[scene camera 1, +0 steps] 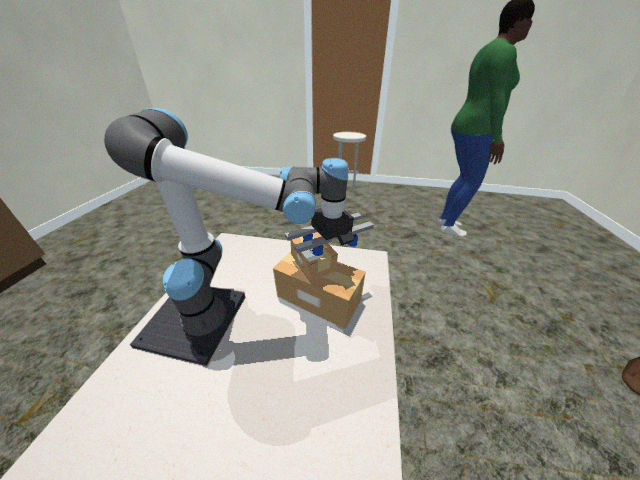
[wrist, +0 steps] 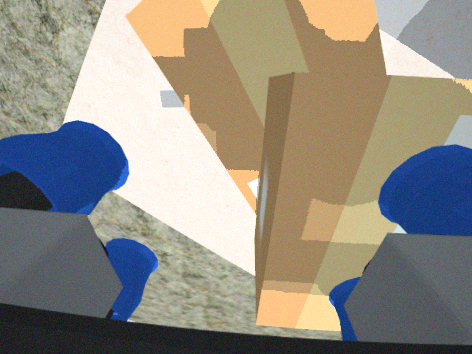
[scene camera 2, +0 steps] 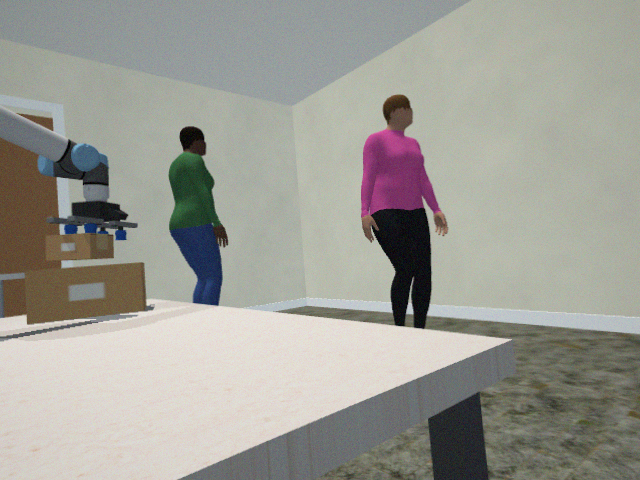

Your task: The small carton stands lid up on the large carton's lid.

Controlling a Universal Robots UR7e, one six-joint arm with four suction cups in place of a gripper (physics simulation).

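Places are measured from the arm's base along level axes (x ahead, y left, z up), in metres.
Pixels of known places: end effector, tool point: (scene camera 1: 330,243) (wrist: 238,225); arm's base, origin of the base link: (scene camera 1: 204,317).
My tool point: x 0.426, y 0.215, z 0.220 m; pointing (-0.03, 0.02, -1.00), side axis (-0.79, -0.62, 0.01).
Observation:
For each thing: its top centre in the pictures, then the offset to it from my tool point. Level surfaces: height alone.
- large brown carton, middle of its top: (wrist: 302,145) (scene camera 1: 318,269) (scene camera 2: 90,266) dx -0.034, dy -0.045, dz -0.088 m
- white table, its level: dz -0.243 m
- small brown carton, middle of its top: (wrist: 377,266) (scene camera 1: 312,244) (scene camera 2: 80,234) dx -0.055, dy -0.036, dz +0.016 m
The large brown carton (scene camera 1: 317,302) (scene camera 2: 85,291) (wrist: 213,95) lies on the white table (scene camera 1: 258,413) (scene camera 2: 258,371) near its far right edge, a label on its side. The small brown carton (scene camera 1: 316,264) (scene camera 2: 80,246) (wrist: 305,182) hangs lid up under my suction gripper (scene camera 1: 330,236) (scene camera 2: 95,226), right over the large carton's lid. The gap between the two is very thin, and I cannot tell whether they touch. In the wrist view, two blue cups (wrist: 76,159) on the left hang past the small carton over table and floor.
The arm's dark base plate (scene camera 1: 170,330) sits on the table left of the cartons. A person in green (scene camera 1: 486,98) (scene camera 2: 191,190) walks behind the table. A person in pink (scene camera 2: 395,170) stands to the right. A white stool (scene camera 1: 349,137) stands by the brown door.

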